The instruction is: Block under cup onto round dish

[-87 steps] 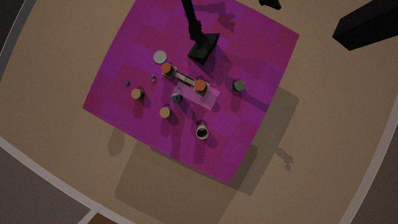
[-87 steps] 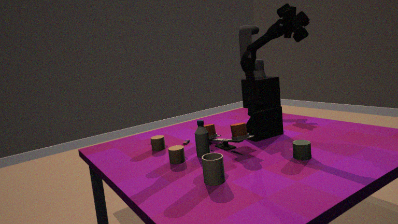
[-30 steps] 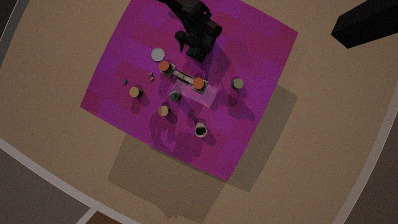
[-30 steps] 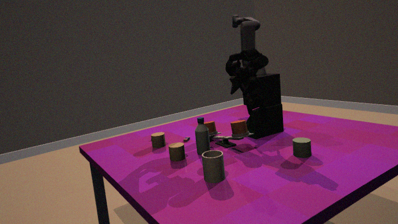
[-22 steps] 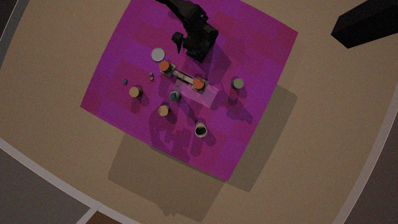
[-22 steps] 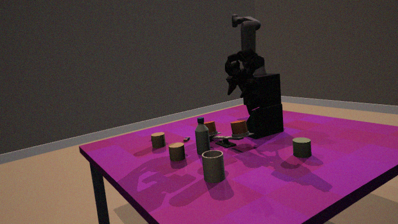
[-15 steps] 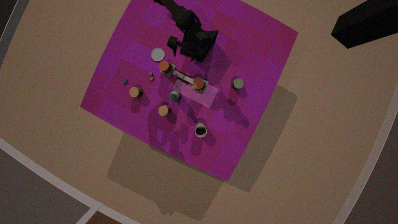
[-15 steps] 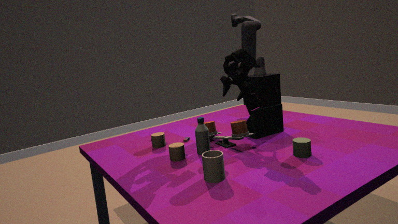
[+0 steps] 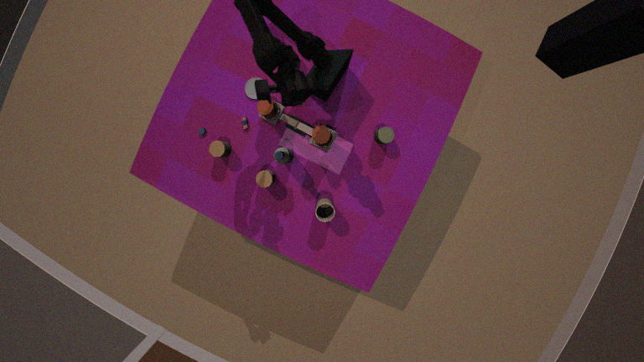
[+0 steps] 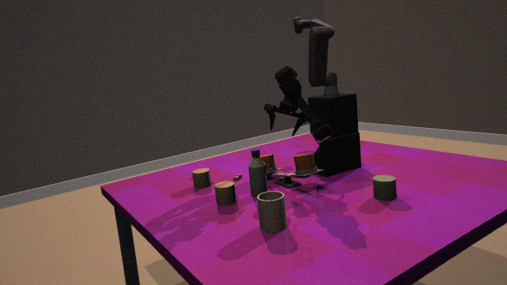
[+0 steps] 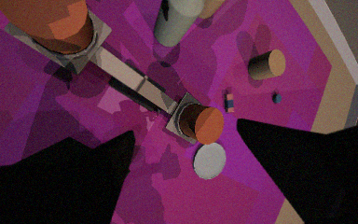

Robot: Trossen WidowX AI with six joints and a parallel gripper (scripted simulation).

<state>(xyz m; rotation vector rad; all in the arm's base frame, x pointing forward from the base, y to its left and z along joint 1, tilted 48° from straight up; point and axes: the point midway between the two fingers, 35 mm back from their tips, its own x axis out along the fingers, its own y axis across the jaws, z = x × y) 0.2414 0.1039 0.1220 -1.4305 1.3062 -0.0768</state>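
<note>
The dark grey block is 40 mm ahead of my gripper tip, 80 mm to the right of it and 150 mm below it. The rest, counted from my gripper tip: striped piece: 150 mm ahead, 150 mm to the right, 190 mm below; round dish: 10 mm behind, 200 mm to the right, 190 mm below; grey bottle: 170 mm ahead, 80 mm to the left, 80 mm below.
</note>
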